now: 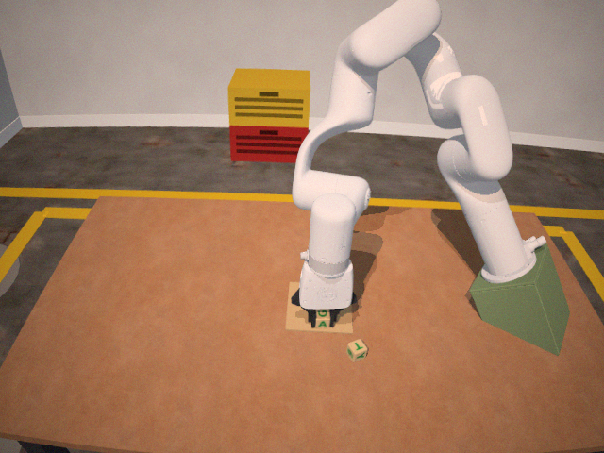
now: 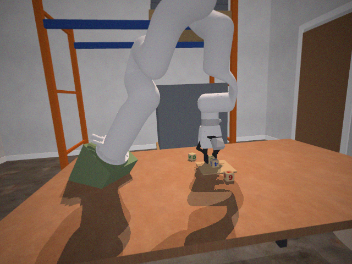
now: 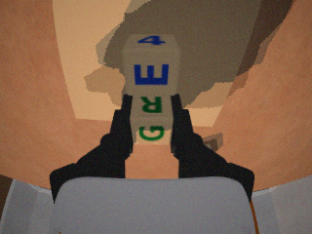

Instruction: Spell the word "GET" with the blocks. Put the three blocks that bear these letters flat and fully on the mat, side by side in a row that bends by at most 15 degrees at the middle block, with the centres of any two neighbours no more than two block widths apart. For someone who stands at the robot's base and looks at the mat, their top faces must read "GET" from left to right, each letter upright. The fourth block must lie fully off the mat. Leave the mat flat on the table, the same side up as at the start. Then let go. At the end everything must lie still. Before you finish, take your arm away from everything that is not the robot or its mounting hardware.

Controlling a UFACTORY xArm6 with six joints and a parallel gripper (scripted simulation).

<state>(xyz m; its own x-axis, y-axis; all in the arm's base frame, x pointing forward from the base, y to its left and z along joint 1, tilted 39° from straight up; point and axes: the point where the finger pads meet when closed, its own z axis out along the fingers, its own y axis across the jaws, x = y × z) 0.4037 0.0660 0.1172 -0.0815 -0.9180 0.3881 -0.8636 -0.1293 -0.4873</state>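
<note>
The g block is 1 cm below my hand. Also, from my hand: tan mat: 5 cm to the right, 2 cm below; then e block: 5 cm to the right, 1 cm below; then t block: 9 cm to the left, 5 cm behind, 1 cm below.
</note>
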